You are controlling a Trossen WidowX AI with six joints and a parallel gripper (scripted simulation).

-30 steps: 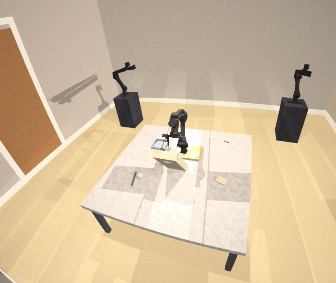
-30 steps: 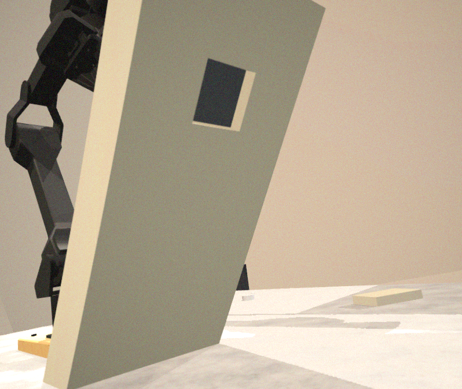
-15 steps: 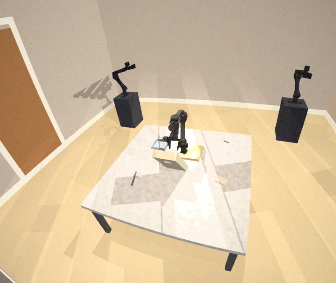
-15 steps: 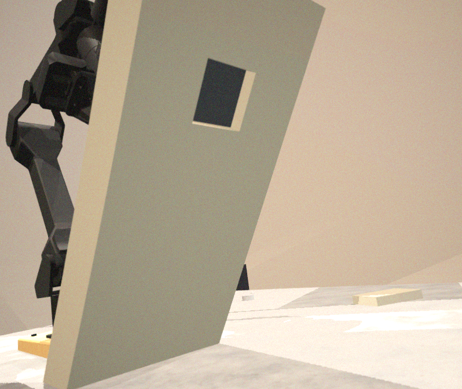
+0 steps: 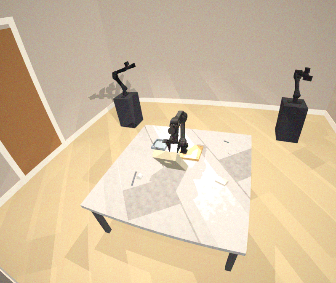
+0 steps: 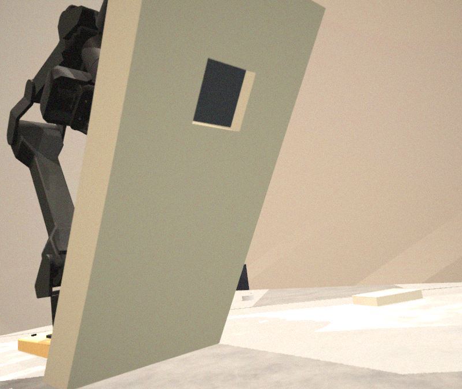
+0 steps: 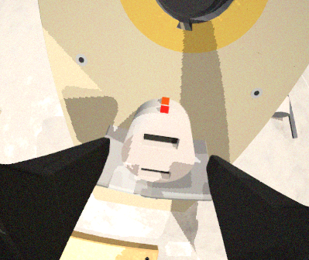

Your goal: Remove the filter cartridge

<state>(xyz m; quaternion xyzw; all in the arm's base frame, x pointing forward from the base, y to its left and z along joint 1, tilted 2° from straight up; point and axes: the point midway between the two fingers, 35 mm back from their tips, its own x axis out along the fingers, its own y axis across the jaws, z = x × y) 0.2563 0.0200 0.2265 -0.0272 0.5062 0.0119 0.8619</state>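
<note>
Right now the pale grey filter cartridge is 1 cm ahead of my gripper tip and 1 cm below it. Also, from my gripper tip: cream block: 41 cm to the left, 22 cm below; blue-grey tray: 32 cm behind, 30 cm to the right, 21 cm below; cream service panel: 5 cm ahead, 4 cm below.
</note>
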